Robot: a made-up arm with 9 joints. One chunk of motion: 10 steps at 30 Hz.
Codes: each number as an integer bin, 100 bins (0 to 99) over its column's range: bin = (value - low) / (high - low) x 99, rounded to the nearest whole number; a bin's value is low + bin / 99 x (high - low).
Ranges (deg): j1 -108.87..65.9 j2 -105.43..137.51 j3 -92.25..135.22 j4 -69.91..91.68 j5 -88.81..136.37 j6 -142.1..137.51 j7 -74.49..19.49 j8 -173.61..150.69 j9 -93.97..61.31
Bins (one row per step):
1: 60 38 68 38 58 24 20 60 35
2: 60 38 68 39 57 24 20 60 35
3: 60 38 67 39 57 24 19 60 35
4: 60 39 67 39 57 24 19 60 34
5: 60 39 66 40 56 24 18 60 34
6: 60 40 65 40 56 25 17 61 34
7: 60 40 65 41 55 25 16 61 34
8: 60 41 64 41 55 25 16 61 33
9: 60 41 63 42 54 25 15 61 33
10: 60 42 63 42 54 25 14 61 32
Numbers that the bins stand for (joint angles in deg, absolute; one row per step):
1: -2.95 -12.18 63.99 -7.89 43.11 -74.32 -55.50 22.94 -39.07
2: -2.95 -12.18 63.99 -6.25 40.84 -74.32 -55.50 22.94 -39.07
3: -2.95 -12.18 61.69 -6.25 40.84 -74.32 -56.45 22.94 -39.07
4: -2.95 -9.73 61.69 -6.25 40.84 -74.32 -56.45 22.94 -40.64
5: -2.95 -9.73 59.40 -4.62 38.56 -74.32 -57.40 22.94 -40.64
6: -2.95 -7.27 57.10 -4.62 38.56 -71.49 -58.35 26.21 -40.64
7: -2.95 -7.27 57.10 -2.99 36.29 -71.49 -59.30 26.21 -40.64
8: -2.95 -4.82 54.80 -2.99 36.29 -71.49 -59.30 26.21 -42.21
9: -2.95 -4.82 52.50 -1.36 34.02 -71.49 -60.25 26.21 -42.21
10: -2.95 -2.36 52.50 -1.36 34.02 -71.49 -61.20 26.21 -43.78

